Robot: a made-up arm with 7 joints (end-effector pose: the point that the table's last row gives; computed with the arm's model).
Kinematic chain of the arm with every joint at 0, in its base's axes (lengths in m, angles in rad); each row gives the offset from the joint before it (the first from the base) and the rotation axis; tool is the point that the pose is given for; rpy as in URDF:
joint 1: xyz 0 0 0.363 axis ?
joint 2: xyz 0 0 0 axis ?
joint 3: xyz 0 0 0.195 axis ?
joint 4: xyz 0.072 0 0 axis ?
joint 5: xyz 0.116 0 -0.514 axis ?
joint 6: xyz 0 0 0 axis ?
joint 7: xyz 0.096 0 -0.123 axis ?
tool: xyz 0 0 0 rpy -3.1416 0 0
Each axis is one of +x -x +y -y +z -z.
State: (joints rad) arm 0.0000 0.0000 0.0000 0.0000 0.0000 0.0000 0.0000
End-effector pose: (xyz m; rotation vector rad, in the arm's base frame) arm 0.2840 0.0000 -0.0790 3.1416 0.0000 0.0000
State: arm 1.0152 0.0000 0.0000 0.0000 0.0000 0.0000 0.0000
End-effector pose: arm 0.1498 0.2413 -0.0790 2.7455 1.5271 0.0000
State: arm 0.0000 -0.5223 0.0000 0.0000 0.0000 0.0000 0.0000
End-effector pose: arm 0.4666 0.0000 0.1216 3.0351 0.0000 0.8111
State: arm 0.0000 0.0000 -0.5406 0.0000 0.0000 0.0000 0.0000
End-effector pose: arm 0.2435 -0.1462 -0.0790 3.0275 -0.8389 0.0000
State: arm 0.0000 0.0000 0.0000 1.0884 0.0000 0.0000 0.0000
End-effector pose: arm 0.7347 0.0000 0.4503 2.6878 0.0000 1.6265
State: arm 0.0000 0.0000 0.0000 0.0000 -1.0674 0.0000 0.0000
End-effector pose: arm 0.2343 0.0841 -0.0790 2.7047 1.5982 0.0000
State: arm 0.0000 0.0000 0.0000 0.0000 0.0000 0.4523 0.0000
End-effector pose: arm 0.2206 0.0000 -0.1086 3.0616 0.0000 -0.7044
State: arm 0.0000 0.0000 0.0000 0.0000 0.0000 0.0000 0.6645
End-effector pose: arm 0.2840 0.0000 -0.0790 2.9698 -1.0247 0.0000
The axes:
joint 1: +z
joint 2: +y
joint 3: +z
joint 4: -y
joint 5: -z
joint 6: +y
joint 7: -z

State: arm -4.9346 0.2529 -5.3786 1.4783 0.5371 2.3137 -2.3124
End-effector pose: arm -0.4158 0.4150 0.4175 1.5833 -1.4265 1.1308
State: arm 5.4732 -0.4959 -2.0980 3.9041 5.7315 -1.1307 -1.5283
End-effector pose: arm 0.2974 0.1770 0.8277 -1.3777 1.0042 -1.9631
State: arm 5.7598 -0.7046 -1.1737 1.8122 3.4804 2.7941 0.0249
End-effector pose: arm -0.4226 -0.2368 0.8503 -0.7777 -2.1010 -1.6651
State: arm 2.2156 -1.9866 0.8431 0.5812 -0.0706 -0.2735 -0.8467
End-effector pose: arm -0.3691 -0.2728 0.7986 0.9056 -0.3613 -2.1735
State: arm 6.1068 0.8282 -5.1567 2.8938 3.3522 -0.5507 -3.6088
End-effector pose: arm 0.6260 0.1197 0.8082 -1.4536 -0.1343 -1.7521
